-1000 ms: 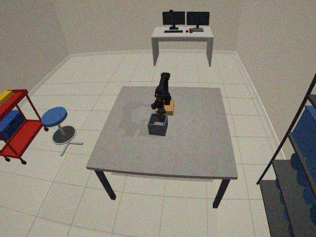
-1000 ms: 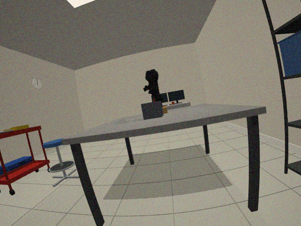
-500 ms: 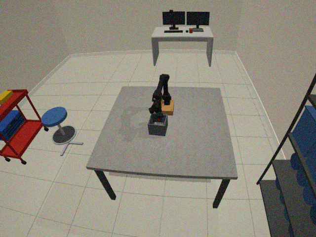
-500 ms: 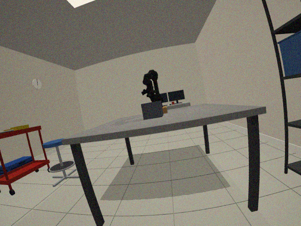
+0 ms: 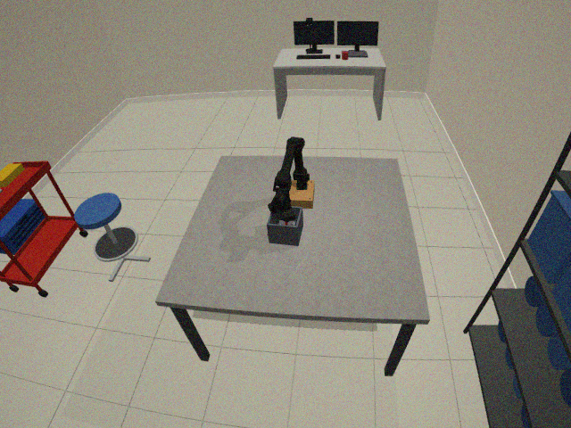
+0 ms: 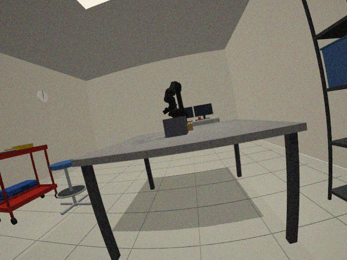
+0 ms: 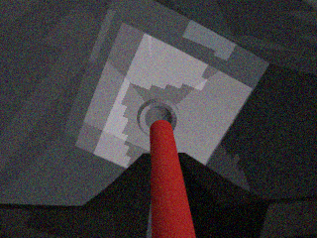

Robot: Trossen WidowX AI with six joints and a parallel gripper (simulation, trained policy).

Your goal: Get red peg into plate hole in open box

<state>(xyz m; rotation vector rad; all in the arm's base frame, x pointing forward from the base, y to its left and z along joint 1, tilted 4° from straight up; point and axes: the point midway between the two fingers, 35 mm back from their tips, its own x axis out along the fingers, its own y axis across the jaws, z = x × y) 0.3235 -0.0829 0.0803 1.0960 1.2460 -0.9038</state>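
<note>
Now: gripper tip 1 cm below the red peg. From my gripper tip the other things lie so: plate (1 cm ahead, 1 cm to the right, 5 cm below).
</note>
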